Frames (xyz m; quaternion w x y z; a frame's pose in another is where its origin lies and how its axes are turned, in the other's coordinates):
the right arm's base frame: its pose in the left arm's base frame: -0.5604 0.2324 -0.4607 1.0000 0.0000 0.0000 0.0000
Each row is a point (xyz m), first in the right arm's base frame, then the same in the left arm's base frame.
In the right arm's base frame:
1: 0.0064 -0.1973 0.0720
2: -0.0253 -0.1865 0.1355
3: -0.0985 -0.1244 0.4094
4: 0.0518 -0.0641 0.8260
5: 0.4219 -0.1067 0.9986
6: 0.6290 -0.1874 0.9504
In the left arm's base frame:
1: -0.5540 0.0351 -0.3887
2: -0.5857 0.0459 -0.3252
3: -0.6589 0.1080 -0.0513
4: -0.5086 0.1683 0.3653
5: -0.1385 0.1257 0.5379
6: 0.0686 0.0450 0.4897

